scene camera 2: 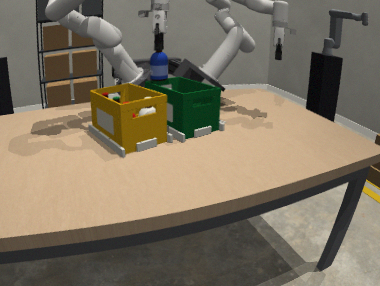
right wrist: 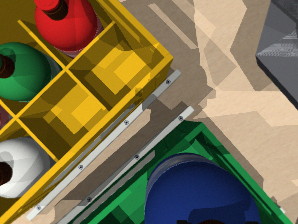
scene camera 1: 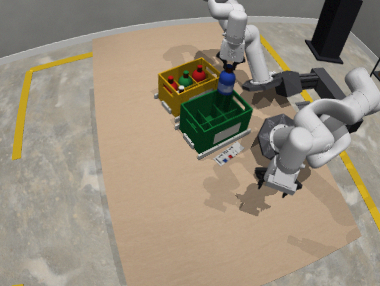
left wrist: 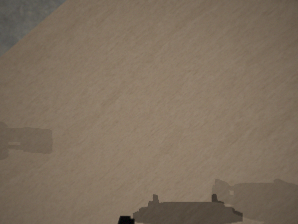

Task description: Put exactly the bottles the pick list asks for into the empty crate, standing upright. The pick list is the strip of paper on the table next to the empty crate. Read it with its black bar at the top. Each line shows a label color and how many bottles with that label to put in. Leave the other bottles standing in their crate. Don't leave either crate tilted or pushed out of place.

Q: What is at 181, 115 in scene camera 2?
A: A green crate.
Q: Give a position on a pale rail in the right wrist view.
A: At 152, 97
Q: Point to a yellow crate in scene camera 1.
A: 173, 100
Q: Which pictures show the yellow crate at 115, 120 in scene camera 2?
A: Scene camera 2, the right wrist view and scene camera 1 only.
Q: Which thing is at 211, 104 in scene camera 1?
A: A green crate.
